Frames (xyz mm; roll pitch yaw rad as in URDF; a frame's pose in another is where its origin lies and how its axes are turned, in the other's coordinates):
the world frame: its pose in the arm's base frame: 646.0 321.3 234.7 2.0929 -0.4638 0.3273
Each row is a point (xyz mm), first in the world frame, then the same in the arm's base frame.
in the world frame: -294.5 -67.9 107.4
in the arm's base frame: 463.3 196.7 2.4
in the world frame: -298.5 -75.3 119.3
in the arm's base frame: 467.2 191.1 -10.4
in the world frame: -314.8 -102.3 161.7
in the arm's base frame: 479.8 170.7 -57.6
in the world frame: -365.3 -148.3 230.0
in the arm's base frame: 480.0 132.5 -146.3
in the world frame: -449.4 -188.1 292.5
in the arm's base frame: 447.6 85.3 -242.6
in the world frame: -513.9 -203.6 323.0
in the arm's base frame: 411.1 53.1 -297.1
